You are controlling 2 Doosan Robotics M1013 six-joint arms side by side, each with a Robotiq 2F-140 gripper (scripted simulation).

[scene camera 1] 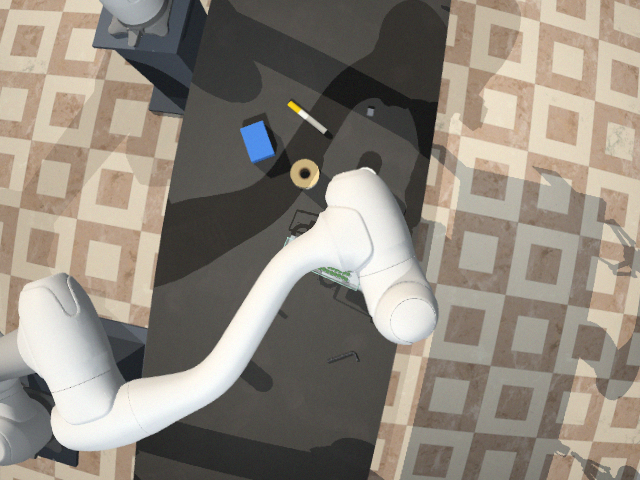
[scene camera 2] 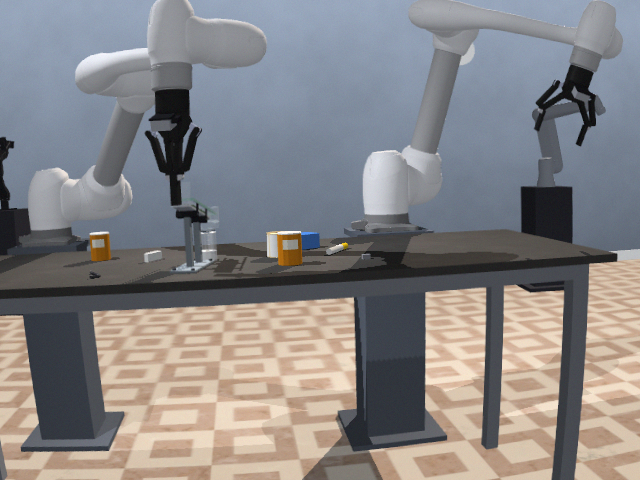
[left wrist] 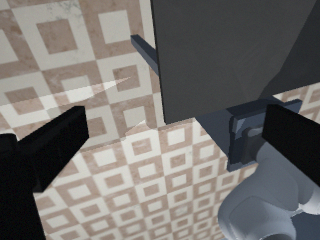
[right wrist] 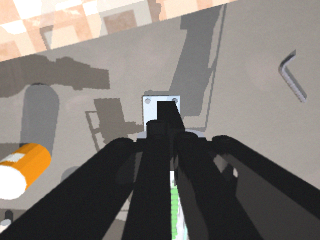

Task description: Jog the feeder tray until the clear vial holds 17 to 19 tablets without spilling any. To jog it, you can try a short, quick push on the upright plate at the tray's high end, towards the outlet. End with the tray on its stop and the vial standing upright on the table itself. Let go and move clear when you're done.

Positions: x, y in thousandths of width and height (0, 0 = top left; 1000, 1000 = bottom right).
Scene:
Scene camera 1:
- blue box: 399, 284
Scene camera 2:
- left gripper: 871, 286
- right gripper: 276, 428
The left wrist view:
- left gripper: 548, 506
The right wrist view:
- right gripper: 517, 481

